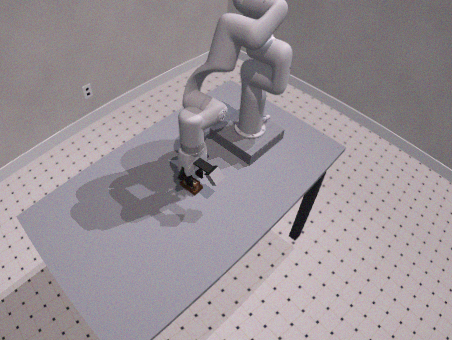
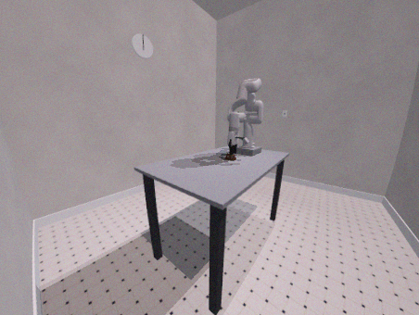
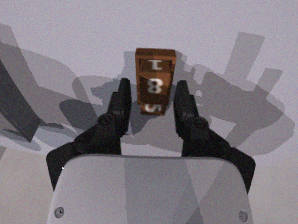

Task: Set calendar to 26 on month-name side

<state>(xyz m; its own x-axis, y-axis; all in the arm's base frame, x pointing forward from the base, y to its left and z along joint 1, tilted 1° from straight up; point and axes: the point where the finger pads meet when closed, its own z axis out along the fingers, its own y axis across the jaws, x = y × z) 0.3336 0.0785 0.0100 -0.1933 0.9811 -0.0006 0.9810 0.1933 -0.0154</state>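
Right now my hand is 40 mm above the brown cube. Round my hand: brown wooden tray: 20 mm to the right, 60 mm below.
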